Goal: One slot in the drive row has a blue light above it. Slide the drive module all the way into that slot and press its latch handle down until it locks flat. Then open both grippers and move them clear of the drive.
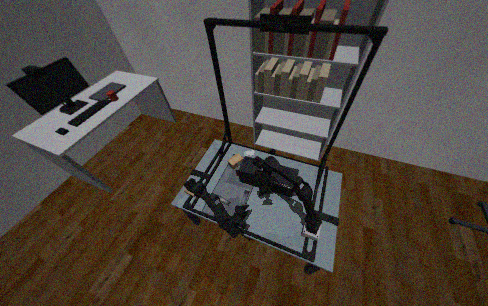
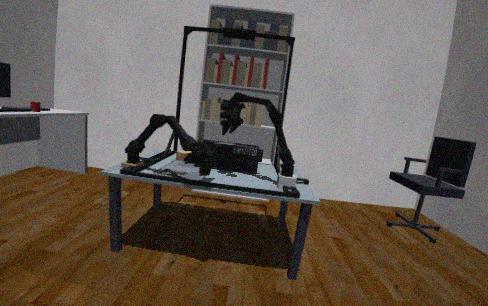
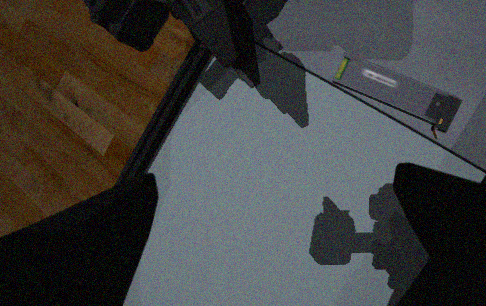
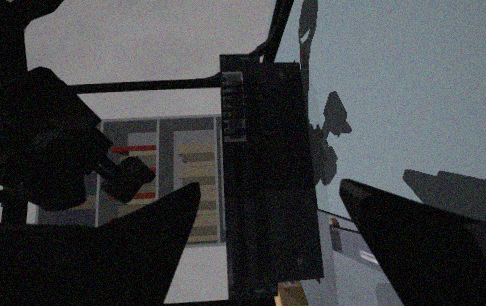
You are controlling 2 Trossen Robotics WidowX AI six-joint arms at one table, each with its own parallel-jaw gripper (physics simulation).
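Places are measured from the left arm's base along level axes (x ahead, y left, z up), in centimetres.
Pixels of known places: left gripper, fingertip midpoint: (image 1: pixel 257 190) (image 2: pixel 226 134) (image 3: pixel 275 180) (image 4: pixel 128 154); right gripper, fingertip midpoint: (image 1: pixel 248 208) (image 3: pixel 246 76) (image 4: pixel 269 187); left arm's base, origin of the base link: (image 1: pixel 312 228) (image 2: pixel 287 175); right arm's base, origin of the base link: (image 2: pixel 133 162).
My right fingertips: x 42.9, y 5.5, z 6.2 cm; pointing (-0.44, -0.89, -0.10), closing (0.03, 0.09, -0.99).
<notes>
Ahead of a thing's pixels: the offset from my right fingertips to its top centre. Level surfaces: height alone.
The grey drive module {dx +7.9, dy -10.9, dz -12.3 cm} (image 3: pixel 364 77) (image 4: pixel 352 247), with a yellow-green end and a white label, lies flat on a grey mat {dz -13.3 cm} (image 1: pixel 227 186) in front of the black drive chassis {dx -3.3, dy -31.7, dz +4.1 cm} (image 1: pixel 261 177) (image 2: pixel 233 158) (image 4: pixel 272 170). The slot row (image 4: pixel 232 106) shows on the chassis face; I cannot make out a blue light. My right gripper (image 1: pixel 243 212) (image 2: pixel 204 170) (image 4: pixel 269 187) is open and empty, low over the table near the module and pointing at the chassis. My left gripper (image 2: pixel 229 127) (image 3: pixel 275 180) is open and empty, held high above the chassis.
A wooden block {dx +29.9, dy -39.5, dz -7.3 cm} (image 1: pixel 235 159) (image 2: pixel 183 155) (image 4: pixel 291 292) and a white card {dx +23.3, dy -54.6, dz -13.3 cm} (image 1: pixel 249 152) lie behind the chassis. A black frame (image 1: pixel 216 76) (image 2: pixel 180 88) rises around the table {dz -13.5 cm} (image 1: pixel 285 218) (image 2: pixel 273 188). A bookshelf (image 1: pixel 349 100) stands behind.
</notes>
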